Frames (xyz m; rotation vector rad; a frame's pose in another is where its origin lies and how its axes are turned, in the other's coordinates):
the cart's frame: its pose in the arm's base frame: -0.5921 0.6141 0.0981 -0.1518 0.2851 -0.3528
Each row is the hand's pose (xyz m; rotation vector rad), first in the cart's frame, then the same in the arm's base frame.
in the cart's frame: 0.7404 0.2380 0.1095 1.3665 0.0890 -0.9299
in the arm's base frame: 0.1822 0.5784 -0.0282 1.1202 -0.0076 -1.3972
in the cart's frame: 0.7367 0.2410 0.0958 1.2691 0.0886 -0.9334
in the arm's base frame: 0.1757 0.5812 -0.0409 1.0212 0.0157 -1.3969
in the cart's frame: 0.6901 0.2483 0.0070 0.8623 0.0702 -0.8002
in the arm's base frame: 0.1095 0.5962 -0.1150 0.6188 0.1088 -1.2412
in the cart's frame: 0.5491 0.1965 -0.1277 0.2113 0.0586 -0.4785
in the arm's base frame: -0.0743 0.5860 -0.1977 0.0011 0.2658 -0.8595
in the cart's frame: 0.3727 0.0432 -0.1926 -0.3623 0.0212 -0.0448
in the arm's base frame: -0.3012 0.5011 -0.1855 -0.5114 0.3655 -0.3450
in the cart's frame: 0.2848 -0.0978 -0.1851 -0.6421 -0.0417 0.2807
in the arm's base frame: -0.4228 0.4027 -0.1291 -0.7416 0.3664 0.0318
